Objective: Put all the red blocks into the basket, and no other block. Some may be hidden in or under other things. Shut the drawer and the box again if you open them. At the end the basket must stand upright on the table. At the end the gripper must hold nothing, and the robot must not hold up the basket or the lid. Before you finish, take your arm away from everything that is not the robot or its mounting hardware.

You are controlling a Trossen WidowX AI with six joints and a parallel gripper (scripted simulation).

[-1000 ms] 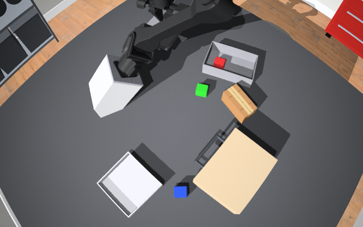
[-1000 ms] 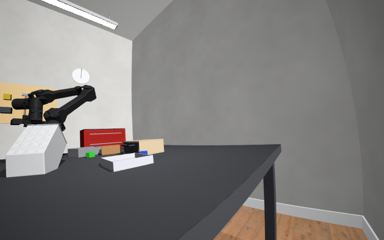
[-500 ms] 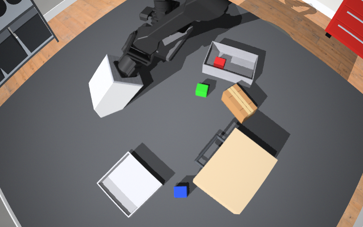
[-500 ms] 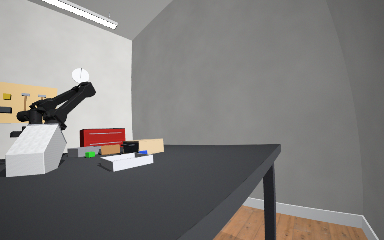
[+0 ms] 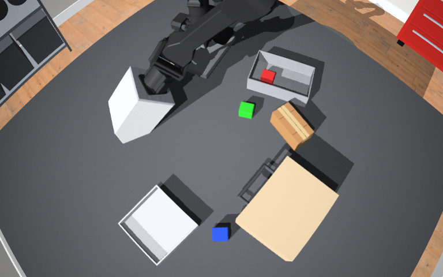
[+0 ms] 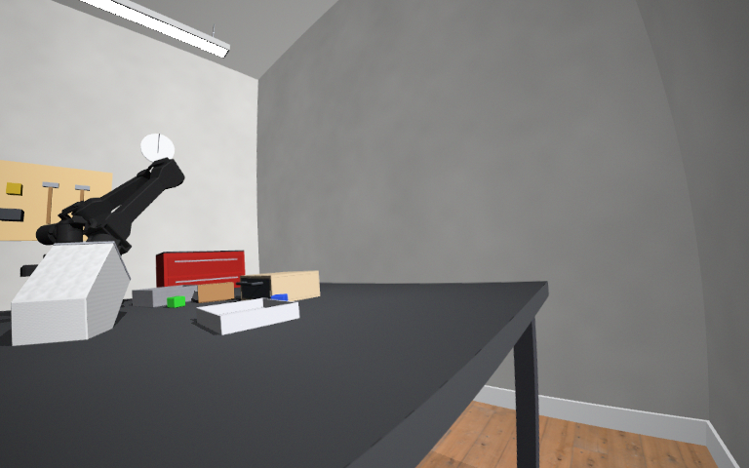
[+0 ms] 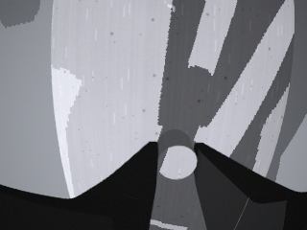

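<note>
Right now my hand is 40 mm above the knobbed lid. Round my hand: brown cardboard box 370 mm ahead, 60 mm to the left, 30 mm below; white basket 410 mm ahead, 370 mm to the right, 60 mm below; tan drawer unit 550 mm ahead, 90 mm to the right, 30 mm below.
</note>
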